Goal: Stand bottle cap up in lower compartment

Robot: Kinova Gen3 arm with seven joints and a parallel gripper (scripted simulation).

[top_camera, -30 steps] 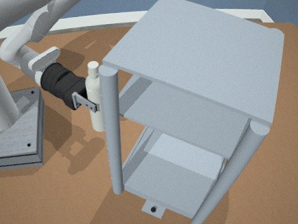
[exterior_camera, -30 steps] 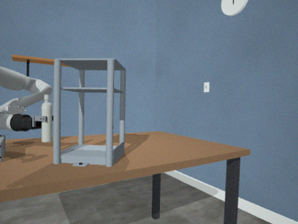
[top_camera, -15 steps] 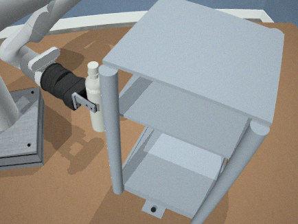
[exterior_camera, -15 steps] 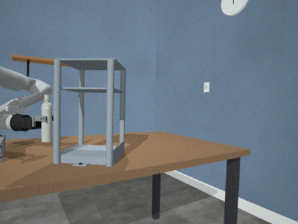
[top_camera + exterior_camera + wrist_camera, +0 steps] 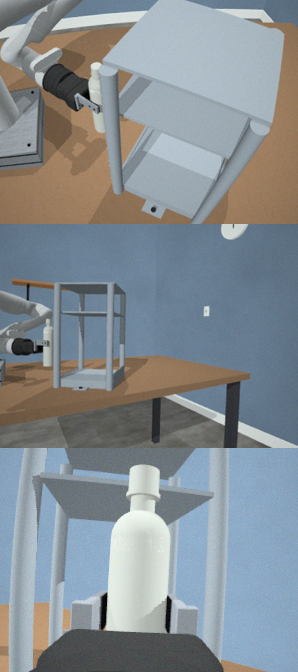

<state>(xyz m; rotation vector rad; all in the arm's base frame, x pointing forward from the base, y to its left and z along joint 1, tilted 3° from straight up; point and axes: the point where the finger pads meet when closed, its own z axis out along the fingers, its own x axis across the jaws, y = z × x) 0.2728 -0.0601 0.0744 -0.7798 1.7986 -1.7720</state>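
The shelving unit lies 160 mm ahead of my hand, 120 mm to the right of it and 40 mm above it.
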